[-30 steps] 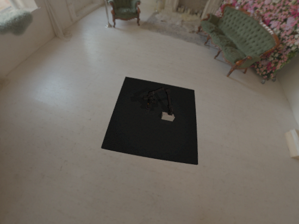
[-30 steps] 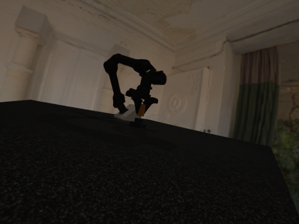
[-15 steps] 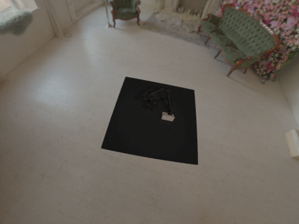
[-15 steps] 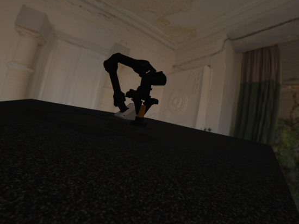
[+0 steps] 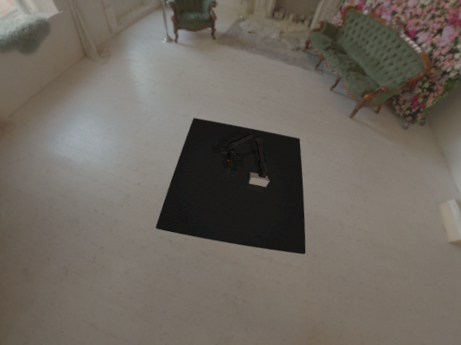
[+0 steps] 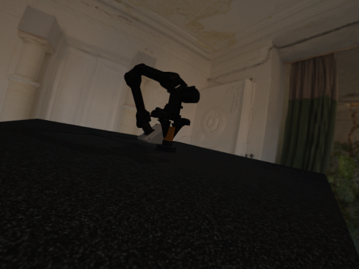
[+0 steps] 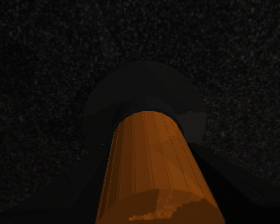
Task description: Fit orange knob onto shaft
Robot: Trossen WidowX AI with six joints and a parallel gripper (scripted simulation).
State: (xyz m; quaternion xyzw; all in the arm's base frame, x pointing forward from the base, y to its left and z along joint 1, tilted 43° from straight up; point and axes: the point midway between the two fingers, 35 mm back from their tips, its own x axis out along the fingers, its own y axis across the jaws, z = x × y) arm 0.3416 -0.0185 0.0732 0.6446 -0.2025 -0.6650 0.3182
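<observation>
My gripper tip is 30 mm below the orange knob. From my gripper tip the other things lie so: dark round pedestal 20 mm below.
</observation>
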